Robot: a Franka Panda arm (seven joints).
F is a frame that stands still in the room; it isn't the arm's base.
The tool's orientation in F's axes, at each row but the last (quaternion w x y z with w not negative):
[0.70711 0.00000 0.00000 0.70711]
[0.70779 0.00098 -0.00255 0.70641]
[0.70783 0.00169 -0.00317 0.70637]
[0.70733 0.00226 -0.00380 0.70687]
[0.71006 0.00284 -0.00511 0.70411]
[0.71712 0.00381 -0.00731 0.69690]
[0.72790 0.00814 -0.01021 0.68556]
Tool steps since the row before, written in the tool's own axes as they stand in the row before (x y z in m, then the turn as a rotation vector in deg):
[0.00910 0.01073 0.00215 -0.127 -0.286 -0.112]
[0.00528 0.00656 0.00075 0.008 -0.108 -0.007]
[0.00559 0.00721 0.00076 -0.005 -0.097 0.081]
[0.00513 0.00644 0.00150 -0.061 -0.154 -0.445]
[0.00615 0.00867 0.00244 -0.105 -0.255 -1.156]
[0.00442 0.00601 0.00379 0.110 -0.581 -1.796]
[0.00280 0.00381 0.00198 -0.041 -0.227 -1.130]
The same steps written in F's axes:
[-0.01073 0.00910 0.00215 0.286 -0.127 -0.112]
[-0.00655 0.00529 0.00076 0.108 0.008 -0.007]
[-0.00720 0.00560 0.00078 0.097 -0.006 0.081]
[-0.00644 0.00512 0.00153 0.155 -0.057 -0.445]
[-0.00863 0.00620 0.00248 0.258 -0.094 -1.156]
[-0.00590 0.00453 0.00383 0.593 0.121 -1.791]
[-0.00364 0.00297 0.00204 0.228 -0.025 -1.130]

